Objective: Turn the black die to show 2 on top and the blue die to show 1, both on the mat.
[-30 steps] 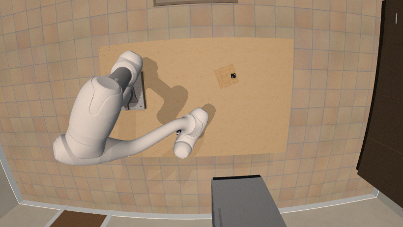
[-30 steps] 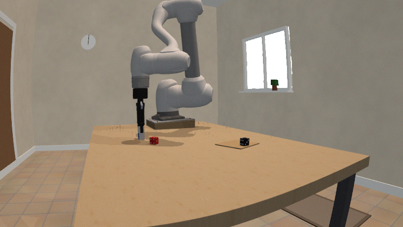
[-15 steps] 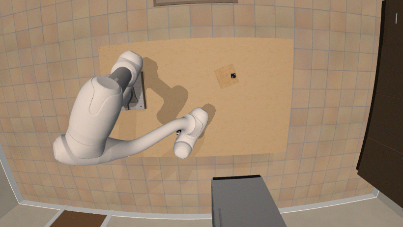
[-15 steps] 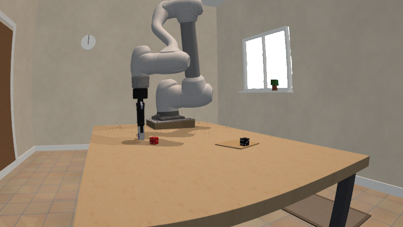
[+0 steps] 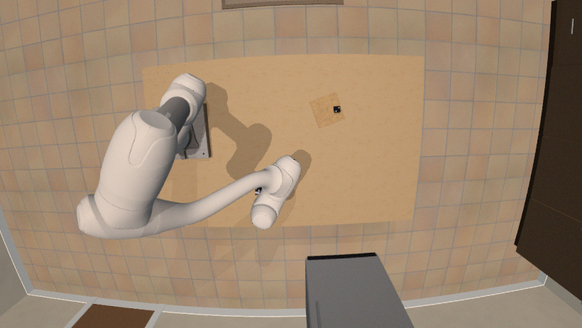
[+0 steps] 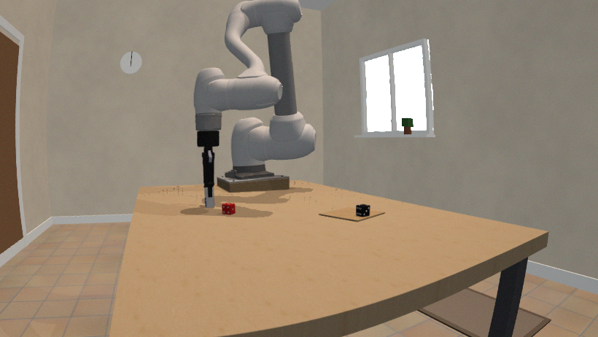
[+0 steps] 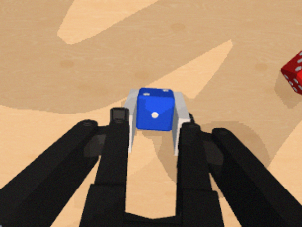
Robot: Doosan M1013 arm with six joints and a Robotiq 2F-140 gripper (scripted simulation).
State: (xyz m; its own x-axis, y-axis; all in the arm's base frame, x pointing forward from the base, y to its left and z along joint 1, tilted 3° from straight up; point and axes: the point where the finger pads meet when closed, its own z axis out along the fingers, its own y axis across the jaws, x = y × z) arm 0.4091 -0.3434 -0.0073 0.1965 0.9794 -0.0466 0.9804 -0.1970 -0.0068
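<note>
Right now the blue die is 20 mm below my hand. From my hand the other things lie so: red die: 140 mm ahead, 20 mm to the left, 20 mm below; then black die: 390 mm ahead, 310 mm to the left, 20 mm below; then cork mat: 340 mm ahead, 310 mm to the left, 30 mm below.
</note>
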